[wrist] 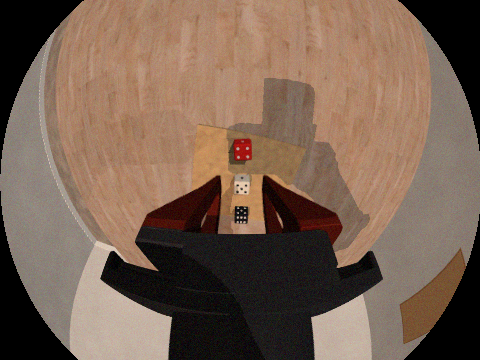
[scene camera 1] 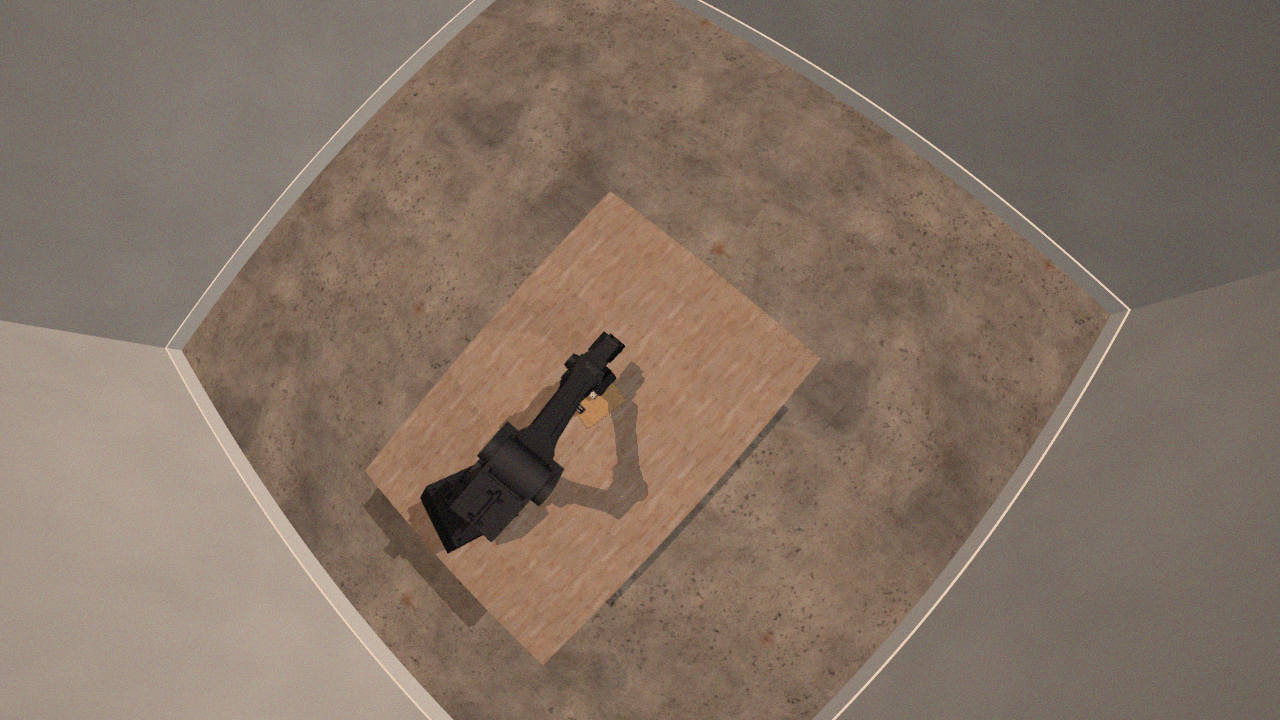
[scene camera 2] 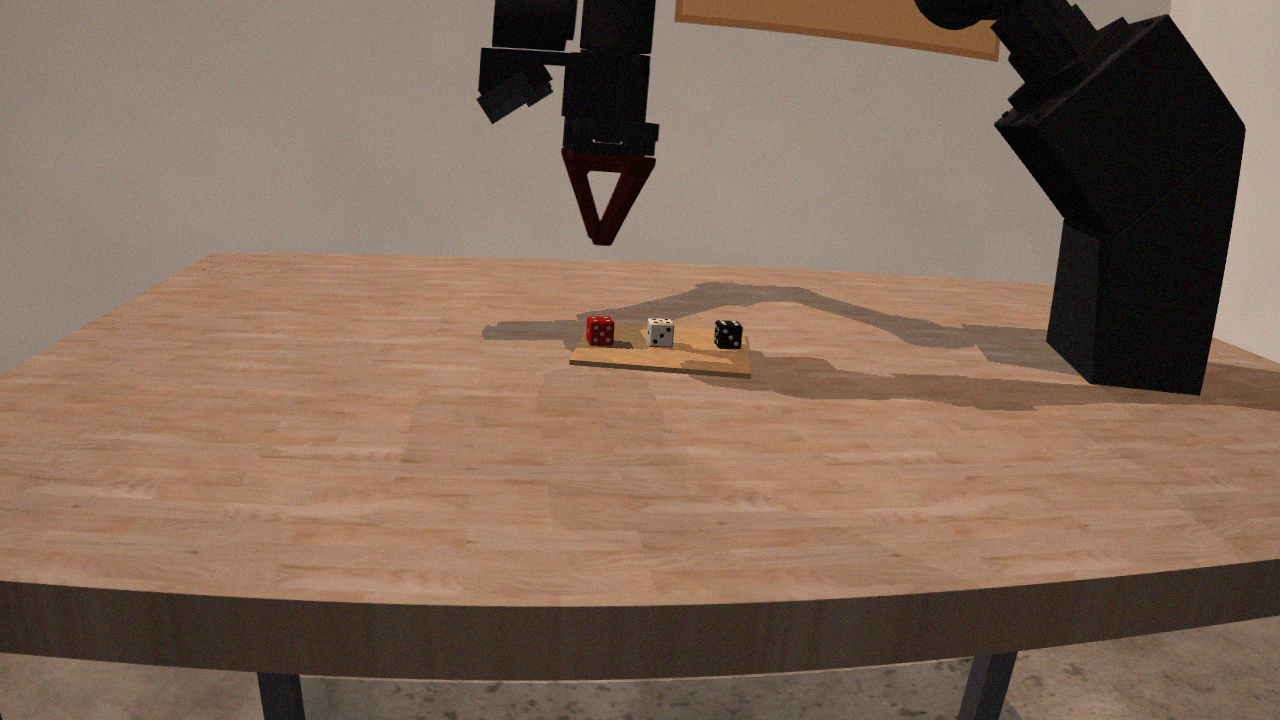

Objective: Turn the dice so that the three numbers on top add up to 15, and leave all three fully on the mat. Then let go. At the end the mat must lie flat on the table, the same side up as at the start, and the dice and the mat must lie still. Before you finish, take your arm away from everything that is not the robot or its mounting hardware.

Path:
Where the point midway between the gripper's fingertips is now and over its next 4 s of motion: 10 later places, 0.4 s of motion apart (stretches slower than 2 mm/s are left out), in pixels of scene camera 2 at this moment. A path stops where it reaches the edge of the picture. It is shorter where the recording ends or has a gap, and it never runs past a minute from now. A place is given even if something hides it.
The gripper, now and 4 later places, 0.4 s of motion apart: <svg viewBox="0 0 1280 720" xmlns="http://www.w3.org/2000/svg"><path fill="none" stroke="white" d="M599 242L606 231L610 214L613 144L616 118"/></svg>

